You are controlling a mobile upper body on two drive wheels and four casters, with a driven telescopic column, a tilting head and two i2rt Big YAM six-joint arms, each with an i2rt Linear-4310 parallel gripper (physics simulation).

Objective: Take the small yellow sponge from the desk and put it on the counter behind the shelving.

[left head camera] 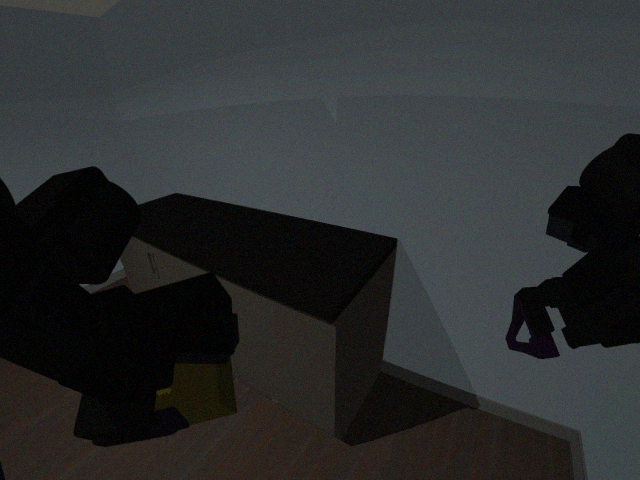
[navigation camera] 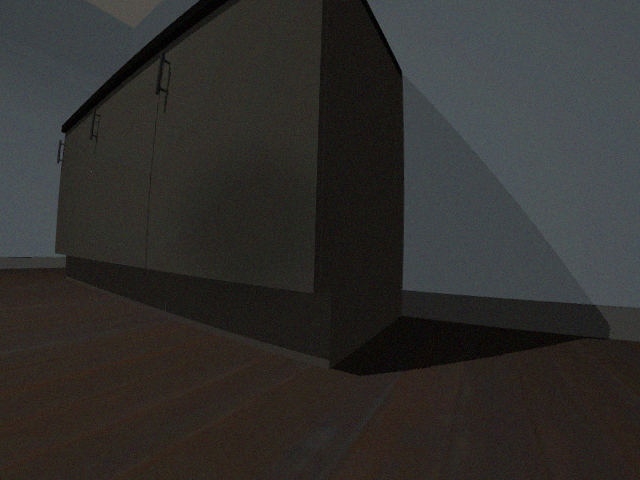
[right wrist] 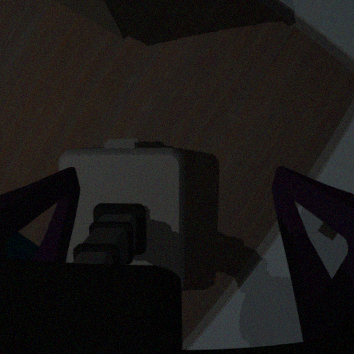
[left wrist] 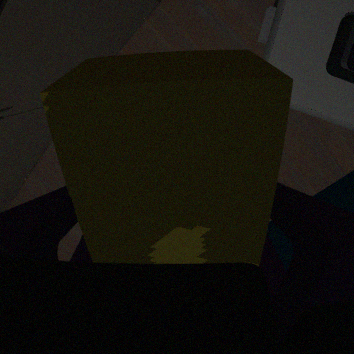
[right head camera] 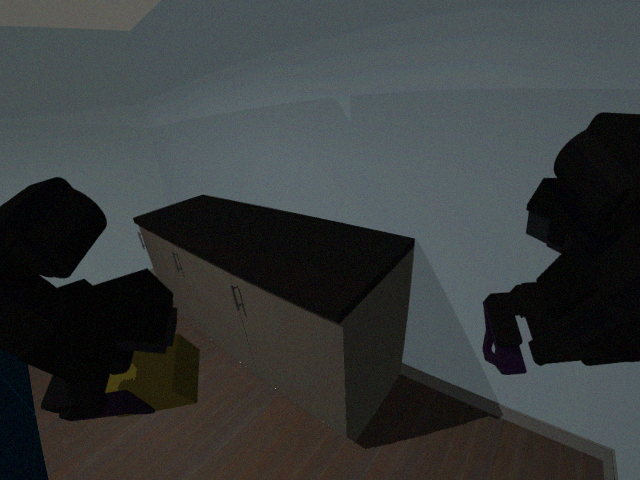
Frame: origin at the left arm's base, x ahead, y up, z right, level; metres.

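Seen in the pictures: left gripper, fingertip midpoint: (left head camera: pixel 184 396) (left wrist: pixel 174 176) (right head camera: pixel 155 383); right gripper, fingertip midpoint: (left head camera: pixel 542 339) (right wrist: pixel 175 177) (right head camera: pixel 526 350).
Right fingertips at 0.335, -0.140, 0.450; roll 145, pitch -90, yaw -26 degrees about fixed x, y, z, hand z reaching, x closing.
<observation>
A point is followed by its place in that frame, as x, y, z.
The yellow sponge (left head camera: pixel 204 392) @(0.275, -0.118, 0.078) (right head camera: pixel 165 379) @(0.276, -0.117, 0.082) (left wrist: pixel 170 150) @(0.290, -0.113, 0.068) is a block held in my left gripper, which is shut on it. In the left wrist view it fills the middle, between the fingers. In the head views it hangs in front of the floor, left of the counter's near end. The counter (left head camera: pixel 268 237) @(1.325, -0.445, -0.052) (right head camera: pixel 289 242) @(1.269, -0.445, -0.021) (navigation camera: pixel 232 170) @(0.910, -0.964, 0.046) has a dark top and pale cabinet doors and stands against the wall. My right gripper (right wrist: pixel 175 177) @(0.335, -0.140, 0.450) is open and empty, at the right of the head views. The desk and the shelving do not show.
A wall (left head camera: pixel 465 180) @(1.150, -0.144, 0.763) (right head camera: pixel 465 170) @(1.187, -0.125, 0.705) (navigation camera: pixel 516 129) @(1.088, -0.735, 0.857) runs behind the counter, with a baseboard at its foot. The wooden floor (navigation camera: pixel 258 423) @(0.671, -1.355, 0.161) lies in front. The robot's pale base (right wrist: pixel 130 185) @(0.175, -1.095, 0.273) shows in the right wrist view. A dark blue surface (right head camera: pixel 18 413) @(0.627, -1.149, -1.561) shows at the lower left of the right head view.
</observation>
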